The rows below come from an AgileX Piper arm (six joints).
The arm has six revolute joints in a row. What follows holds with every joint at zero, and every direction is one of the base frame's.
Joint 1 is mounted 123.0 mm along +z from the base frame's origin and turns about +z.
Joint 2 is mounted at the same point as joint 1 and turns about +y.
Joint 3 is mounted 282.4 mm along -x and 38.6 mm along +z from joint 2 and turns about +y.
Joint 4 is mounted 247.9 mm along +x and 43.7 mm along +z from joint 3 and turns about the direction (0.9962, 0, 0.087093).
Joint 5 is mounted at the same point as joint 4 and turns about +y.
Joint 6 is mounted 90.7 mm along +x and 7.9 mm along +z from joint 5 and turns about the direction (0.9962, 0, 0.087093).
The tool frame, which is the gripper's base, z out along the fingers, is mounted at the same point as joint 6; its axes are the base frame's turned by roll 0.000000, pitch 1.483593 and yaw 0.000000 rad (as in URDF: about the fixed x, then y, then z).
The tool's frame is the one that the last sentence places.
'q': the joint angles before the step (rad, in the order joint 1, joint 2, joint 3, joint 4, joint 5, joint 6). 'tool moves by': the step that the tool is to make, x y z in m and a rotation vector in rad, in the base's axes. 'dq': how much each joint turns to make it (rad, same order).
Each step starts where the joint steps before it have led.
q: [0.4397 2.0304 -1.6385 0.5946 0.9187 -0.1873]
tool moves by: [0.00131 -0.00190 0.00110 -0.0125 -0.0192 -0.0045]
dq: [-0.0017 -0.0037 0.0002 -0.0196 -0.0119 0.0030]
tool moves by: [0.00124 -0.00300 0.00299 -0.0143 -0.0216 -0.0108]
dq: [-0.0030 -0.0084 0.0002 -0.0259 -0.0120 0.0114]
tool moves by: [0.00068 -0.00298 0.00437 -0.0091 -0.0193 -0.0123]
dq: [-0.0032 -0.0111 0.0001 -0.0213 -0.0091 0.0129]
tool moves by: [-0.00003 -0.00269 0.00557 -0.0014 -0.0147 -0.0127]
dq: [-0.0035 -0.0132 -0.0002 -0.0126 -0.0049 0.0126]
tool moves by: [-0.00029 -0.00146 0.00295 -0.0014 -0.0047 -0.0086]
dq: [-0.0016 -0.0073 0.0000 -0.0082 -0.0006 0.0109]
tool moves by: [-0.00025 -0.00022 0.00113 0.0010 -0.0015 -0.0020]
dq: [-0.0001 -0.0026 -0.0001 -0.0009 -0.0001 0.0026]
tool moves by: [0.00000 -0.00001 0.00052 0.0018 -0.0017 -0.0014]
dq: [-0.0001 -0.0011 0.0001 0.0010 -0.0017 0.0004]
